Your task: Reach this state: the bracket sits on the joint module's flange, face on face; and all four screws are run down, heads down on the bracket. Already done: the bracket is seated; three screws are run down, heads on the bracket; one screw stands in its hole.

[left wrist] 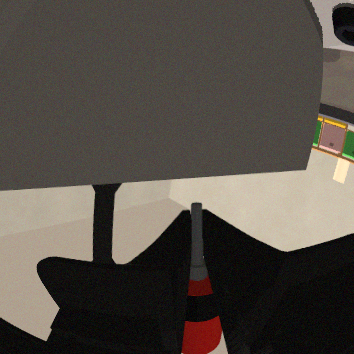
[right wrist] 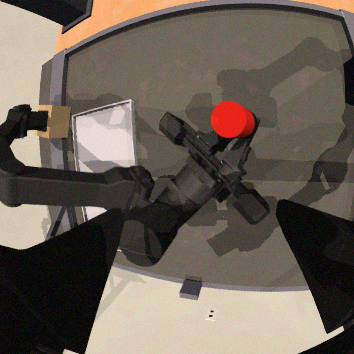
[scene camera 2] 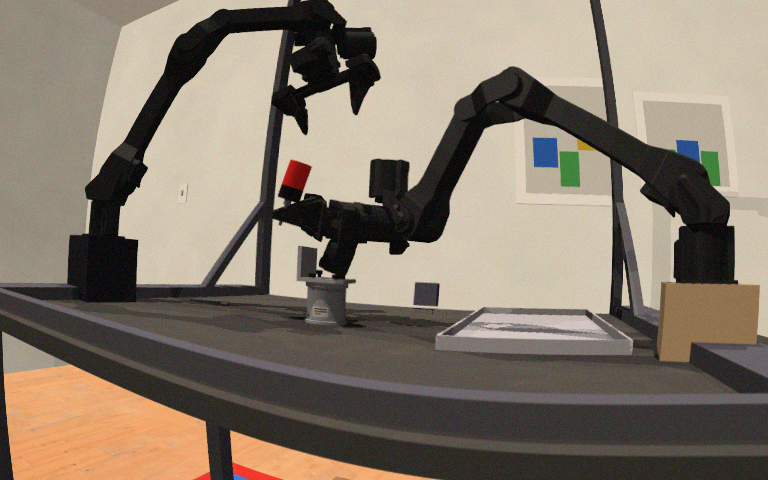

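Pixels of known places: left gripper, fingertip midpoint: [left wrist: 193,216] [right wrist: 256,115] [scene camera 2: 272,214]; right gripper, fingertip midpoint: [right wrist: 202,212] [scene camera 2: 329,124]; left arm's base, origin of the base link: [right wrist: 41,120] [scene camera 2: 705,283].
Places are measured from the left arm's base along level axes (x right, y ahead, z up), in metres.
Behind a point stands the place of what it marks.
The bracket [scene camera 2: 306,262] @[y 0.539, x -0.018, z 0.010 m] sits on the grey joint module [scene camera 2: 326,303] @[y 0.498, x -0.017, z -0.046 m], its upright plate at the back left; a large grey face [left wrist: 160,95], apparently this plate, fills the upper left wrist view. Dark screw heads [scene camera 2: 318,273] @[y 0.538, x 0.009, z -0.005 m] show on the bracket; the left gripper's body hides the rest, so I cannot tell which screw stands. My left gripper [scene camera 2: 277,215] @[y 0.572, x -0.063, z 0.076 m] [left wrist: 193,216] @[y 0.572, x -0.063, z 0.076 m] is shut on the red-and-black screwdriver [scene camera 2: 295,176] @[y 0.535, x -0.056, z 0.130 m] [left wrist: 202,334] @[y 0.538, x -0.030, z 0.126 m] [right wrist: 232,119] @[y 0.545, x -0.042, z 0.155 m], handle up and slightly tilted, tip above and left of the bracket. My right gripper [scene camera 2: 330,123] @[y 0.543, x 0.017, z 0.231 m] is open and empty, high above.
A shallow white tray [scene camera 2: 532,344] @[y 0.192, x -0.052, z -0.067 m] [right wrist: 134,135] @[y 0.318, x 0.009, z -0.070 m] lies right of the module in the scene view. A tan block [scene camera 2: 707,316] @[y 0.003, x -0.050, z -0.031 m] [right wrist: 60,121] @[y 0.050, x 0.000, z -0.042 m] carries the left arm's base. The left gripper's lower body hangs very close over the bracket; contact cannot be told. Frame posts [scene camera 2: 608,141] stand behind.
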